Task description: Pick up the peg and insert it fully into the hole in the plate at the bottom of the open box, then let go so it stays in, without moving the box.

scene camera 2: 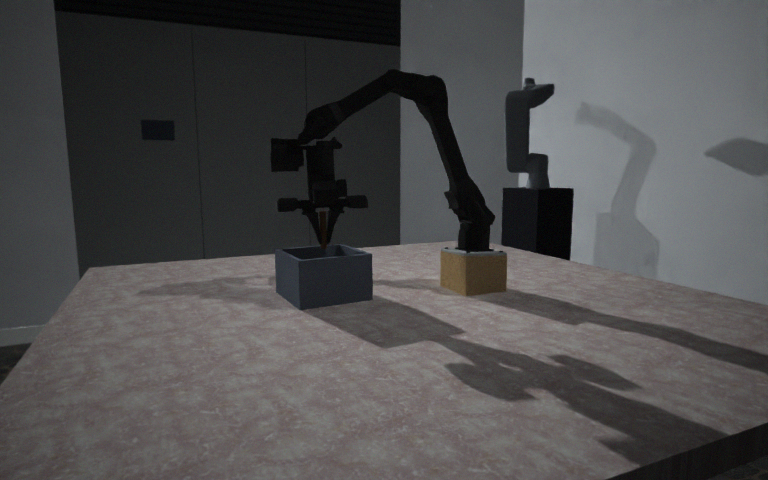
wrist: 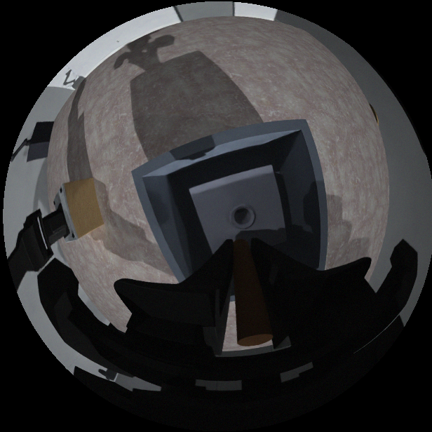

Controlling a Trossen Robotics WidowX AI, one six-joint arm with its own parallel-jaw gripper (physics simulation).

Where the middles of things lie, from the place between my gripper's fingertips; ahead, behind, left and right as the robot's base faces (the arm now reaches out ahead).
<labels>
Now: the blue-grey box [scene camera 2: 309, 277] 10 mm ahead of my hand and 60 mm below it. The rest, counted from my hand: grey plate [wrist: 216, 201] (10 mm ahead, 80 mm below); orange-brown peg [wrist: 253, 327] (10 mm to the right, 30 mm above).
</labels>
